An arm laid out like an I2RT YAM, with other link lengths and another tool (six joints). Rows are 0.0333 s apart.
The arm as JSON. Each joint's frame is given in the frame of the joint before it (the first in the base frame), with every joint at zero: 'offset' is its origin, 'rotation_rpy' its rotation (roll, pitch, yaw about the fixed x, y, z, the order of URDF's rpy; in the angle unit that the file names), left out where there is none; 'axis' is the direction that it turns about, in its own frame. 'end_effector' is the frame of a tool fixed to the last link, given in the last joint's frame.
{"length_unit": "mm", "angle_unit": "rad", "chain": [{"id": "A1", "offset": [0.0, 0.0, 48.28], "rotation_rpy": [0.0, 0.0, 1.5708], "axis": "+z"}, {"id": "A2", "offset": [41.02, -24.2, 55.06], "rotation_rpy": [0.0, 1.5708, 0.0], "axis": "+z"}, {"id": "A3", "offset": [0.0, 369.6, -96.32], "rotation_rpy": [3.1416, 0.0, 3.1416], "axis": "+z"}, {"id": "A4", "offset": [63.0, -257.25, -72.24], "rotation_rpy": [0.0, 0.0, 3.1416], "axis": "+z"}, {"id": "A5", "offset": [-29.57, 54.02, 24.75], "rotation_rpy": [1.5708, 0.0, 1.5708], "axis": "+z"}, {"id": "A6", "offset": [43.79, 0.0, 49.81], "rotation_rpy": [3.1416, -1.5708, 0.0], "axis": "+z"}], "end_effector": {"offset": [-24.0, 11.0, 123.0], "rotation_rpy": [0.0, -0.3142, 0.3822]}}
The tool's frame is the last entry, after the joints.
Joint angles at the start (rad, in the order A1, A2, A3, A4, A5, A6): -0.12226 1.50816 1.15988 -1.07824 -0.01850 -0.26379
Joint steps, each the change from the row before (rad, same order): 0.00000 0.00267 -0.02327 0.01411 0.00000 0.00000; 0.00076 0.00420 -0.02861 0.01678 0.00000 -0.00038; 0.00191 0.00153 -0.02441 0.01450 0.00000 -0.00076; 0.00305 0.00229 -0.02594 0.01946 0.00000 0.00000; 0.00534 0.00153 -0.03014 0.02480 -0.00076 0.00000; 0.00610 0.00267 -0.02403 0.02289 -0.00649 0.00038; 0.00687 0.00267 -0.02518 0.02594 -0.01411 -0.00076; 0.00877 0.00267 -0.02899 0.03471 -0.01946 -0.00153; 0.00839 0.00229 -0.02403 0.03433 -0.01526 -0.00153; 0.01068 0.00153 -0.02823 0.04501 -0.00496 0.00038; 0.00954 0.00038 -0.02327 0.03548 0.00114 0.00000
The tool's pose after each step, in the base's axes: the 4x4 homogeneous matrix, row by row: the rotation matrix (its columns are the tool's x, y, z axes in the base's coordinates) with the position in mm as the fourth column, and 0 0 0 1 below. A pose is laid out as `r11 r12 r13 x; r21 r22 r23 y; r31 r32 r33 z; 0 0 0 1`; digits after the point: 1 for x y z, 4 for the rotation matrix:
-0.8745 0.2349 0.4244 293.0; 0.2264 0.9714 -0.0712 -23.8; -0.4290 0.0338 -0.9027 218.3; 0 0 0 1
-0.8815 0.2343 0.4100 289.8; 0.2262 0.9716 -0.0690 -23.1; -0.4146 0.0319 -0.9095 209.4; 0 0 0 1
-0.8867 0.2321 0.3998 286.7; 0.2244 0.9722 -0.0667 -22.2; -0.4042 0.0305 -0.9142 202.4; 0 0 0 1
-0.8909 0.2294 0.3921 284.1; 0.2221 0.9729 -0.0646 -21.0; -0.3963 0.0295 -0.9177 194.9; 0 0 0 1
-0.8947 0.2243 0.3862 281.4; 0.2178 0.9741 -0.0611 -19.0; -0.3899 0.0295 -0.9204 186.7; 0 0 0 1
-0.8973 0.2183 0.3837 279.9; 0.2149 0.9752 -0.0523 -16.1; -0.3856 0.0355 -0.9220 180.0; 0 0 0 1
-0.8993 0.2097 0.3837 278.6; 0.2124 0.9765 -0.0359 -11.6; -0.3822 0.0492 -0.9228 173.2; 0 0 0 1
-0.9000 0.1977 0.3885 277.9; 0.2088 0.9779 -0.0139 -5.9; -0.3827 0.0686 -0.9213 165.9; 0 0 0 1
-0.8987 0.1860 0.3972 278.3; 0.2042 0.9789 0.0037 -1.0; -0.3881 0.0844 -0.9177 159.9; 0 0 0 1
-0.8947 0.1740 0.4113 279.3; 0.1960 0.9805 0.0116 2.7; -0.4013 0.0910 -0.9114 153.1; 0 0 0 1
-0.8918 0.1637 0.4219 279.5; 0.1868 0.9823 0.0137 5.2; -0.4122 0.0911 -0.9065 147.7; 0 0 0 1

